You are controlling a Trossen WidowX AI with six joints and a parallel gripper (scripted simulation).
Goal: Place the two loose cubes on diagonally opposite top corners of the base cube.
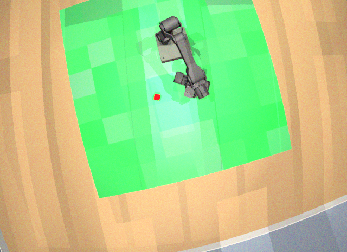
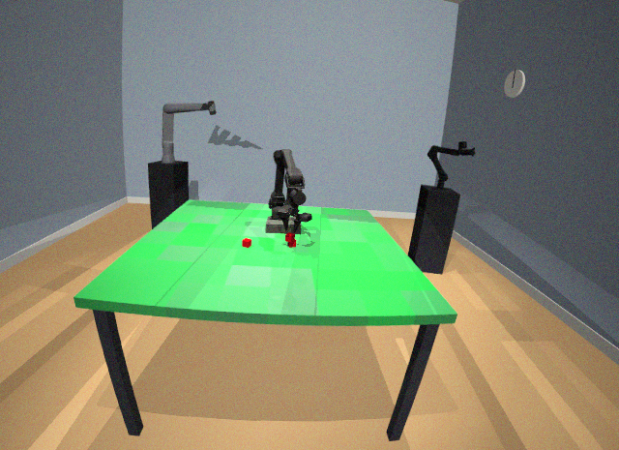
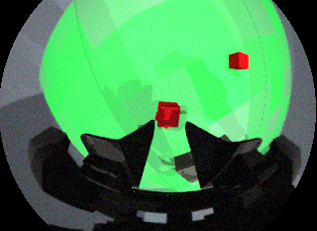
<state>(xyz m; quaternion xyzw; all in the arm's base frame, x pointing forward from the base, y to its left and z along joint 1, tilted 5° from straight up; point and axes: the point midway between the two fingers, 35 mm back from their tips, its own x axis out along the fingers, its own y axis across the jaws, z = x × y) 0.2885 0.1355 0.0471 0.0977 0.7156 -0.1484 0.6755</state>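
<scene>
My gripper tip is now 6 cm short of the red cube, 19 cm to the left of it and 6 cm above it.
</scene>
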